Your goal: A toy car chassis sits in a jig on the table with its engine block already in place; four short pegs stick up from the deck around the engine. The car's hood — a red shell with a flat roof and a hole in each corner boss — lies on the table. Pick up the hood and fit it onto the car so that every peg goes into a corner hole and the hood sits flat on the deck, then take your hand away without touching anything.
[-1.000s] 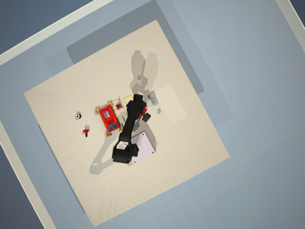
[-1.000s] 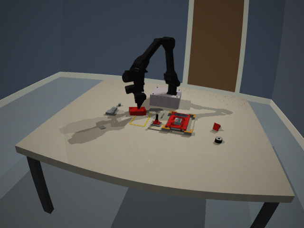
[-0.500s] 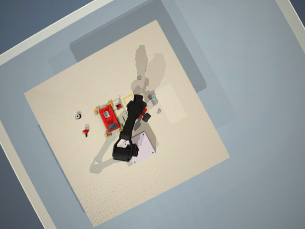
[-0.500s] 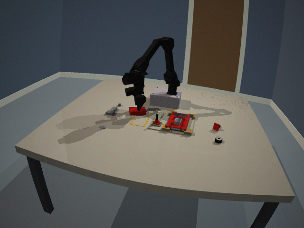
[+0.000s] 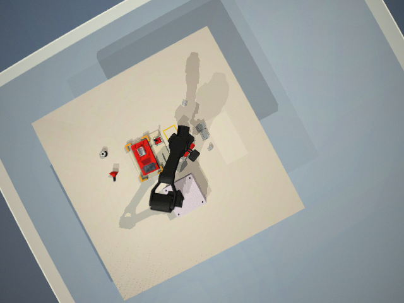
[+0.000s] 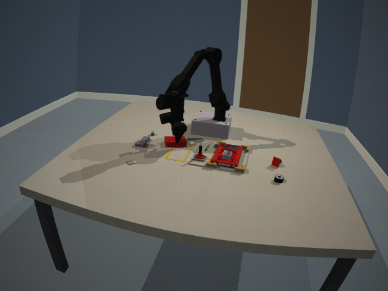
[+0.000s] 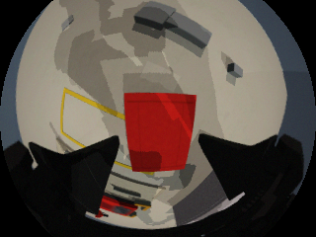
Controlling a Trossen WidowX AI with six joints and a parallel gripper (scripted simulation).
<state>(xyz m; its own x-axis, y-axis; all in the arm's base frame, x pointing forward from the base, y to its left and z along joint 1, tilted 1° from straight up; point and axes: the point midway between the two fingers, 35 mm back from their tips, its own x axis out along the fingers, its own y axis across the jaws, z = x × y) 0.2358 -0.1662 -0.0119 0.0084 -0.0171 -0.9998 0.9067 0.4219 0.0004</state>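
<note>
Now: gripper tip 1 cm above the red hood. The rest, counted from my gripper tip: grey engine block (10 cm ahead, 26 cm to the left); then black wheel (20 cm ahead, 48 cm to the left, 2 cm below).
</note>
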